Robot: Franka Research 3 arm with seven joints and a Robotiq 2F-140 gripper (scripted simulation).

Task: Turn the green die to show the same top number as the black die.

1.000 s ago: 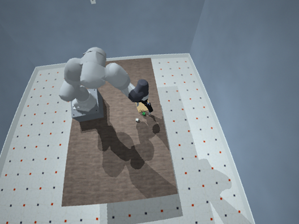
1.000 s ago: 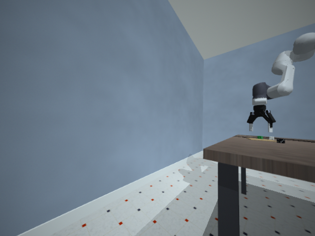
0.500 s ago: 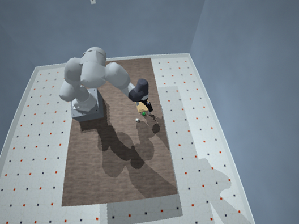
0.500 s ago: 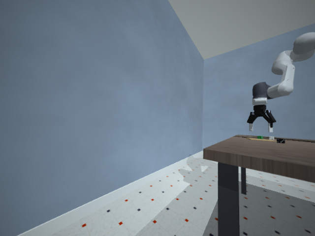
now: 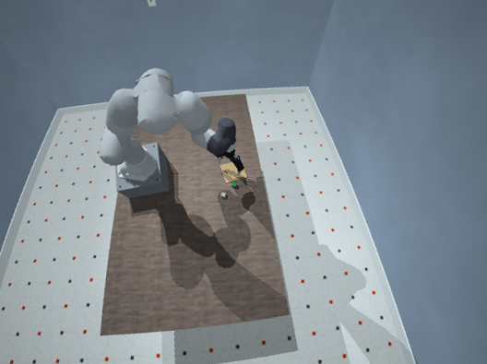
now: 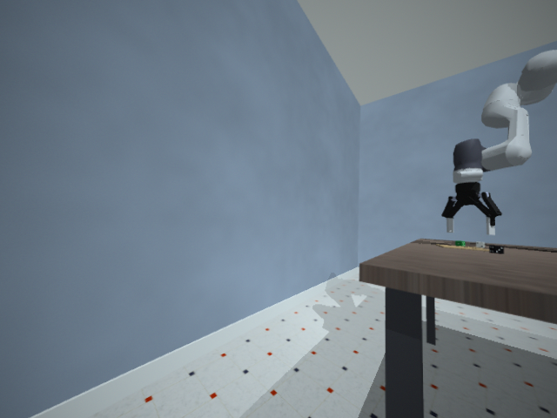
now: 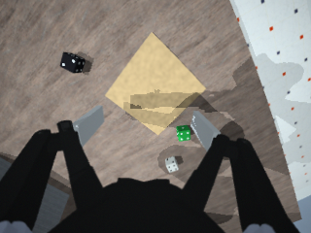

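The black die lies 14 cm to the left of my hand, 6 cm below it and 6 cm behind it. From my hand the other things lie so: green die 9 cm to the right, 6 cm below, 3 cm ahead; then white die 16 cm to the right, 6 cm below, 4 cm behind; then tan mat 7 cm below, 3 cm ahead, 1 cm to the left.
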